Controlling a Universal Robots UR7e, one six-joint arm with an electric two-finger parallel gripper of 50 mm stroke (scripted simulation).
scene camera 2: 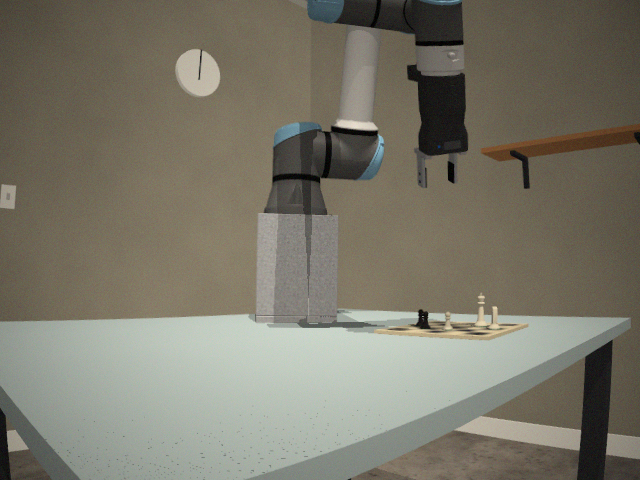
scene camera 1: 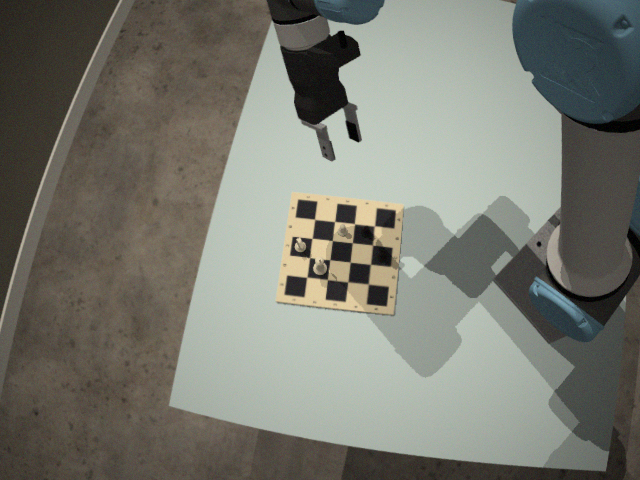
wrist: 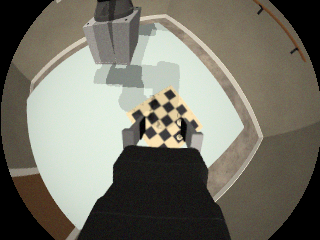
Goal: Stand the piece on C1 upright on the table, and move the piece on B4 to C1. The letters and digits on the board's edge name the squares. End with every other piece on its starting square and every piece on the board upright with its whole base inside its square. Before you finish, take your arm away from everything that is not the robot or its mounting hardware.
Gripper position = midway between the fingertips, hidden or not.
In view: my gripper point(scene camera 2: 437, 183) and a wooden chessboard point(scene camera 1: 355, 280).
The wooden chessboard also shows in scene camera 2 point(scene camera 2: 461, 330) and in the wrist view point(wrist: 171, 107). My gripper shows as well in scene camera 1 point(scene camera 1: 342, 148) and in the wrist view point(wrist: 163, 124).
